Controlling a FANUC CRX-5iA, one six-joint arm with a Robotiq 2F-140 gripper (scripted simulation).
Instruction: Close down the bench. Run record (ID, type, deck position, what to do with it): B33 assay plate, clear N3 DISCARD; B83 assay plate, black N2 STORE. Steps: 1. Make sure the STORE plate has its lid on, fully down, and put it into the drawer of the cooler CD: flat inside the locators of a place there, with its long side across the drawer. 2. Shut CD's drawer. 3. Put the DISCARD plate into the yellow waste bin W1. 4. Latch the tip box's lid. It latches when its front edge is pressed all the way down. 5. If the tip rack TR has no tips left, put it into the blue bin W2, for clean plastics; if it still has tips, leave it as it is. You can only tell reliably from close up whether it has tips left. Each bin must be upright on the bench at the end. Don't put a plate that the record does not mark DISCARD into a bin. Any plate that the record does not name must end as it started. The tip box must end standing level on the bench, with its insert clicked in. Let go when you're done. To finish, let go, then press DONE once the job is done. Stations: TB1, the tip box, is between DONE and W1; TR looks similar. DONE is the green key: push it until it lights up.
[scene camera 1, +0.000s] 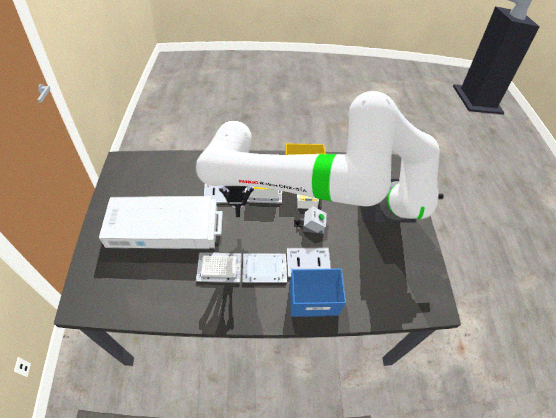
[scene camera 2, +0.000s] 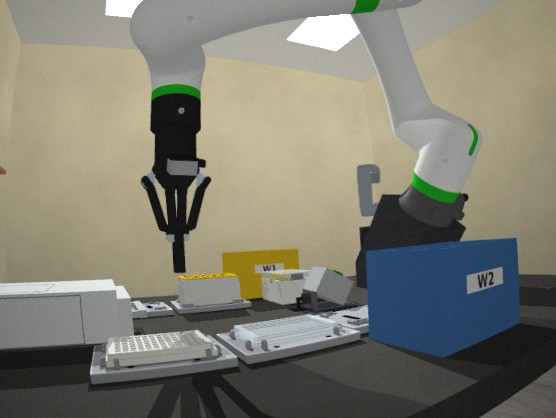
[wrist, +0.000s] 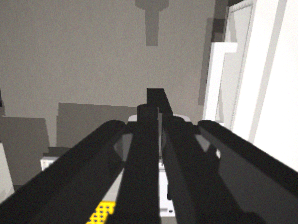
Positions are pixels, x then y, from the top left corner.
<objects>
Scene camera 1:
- cooler CD: 130, 222
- blue bin W2: 311, 287
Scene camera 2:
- gripper: 179, 272
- blue bin W2: 441, 299
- yellow bin W1: 248, 265
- white well plate: 132, 350
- tip rack TR: 199, 290
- tip box TB1: 285, 292
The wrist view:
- gripper: 154, 102
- cooler CD: 266, 132
</objects>
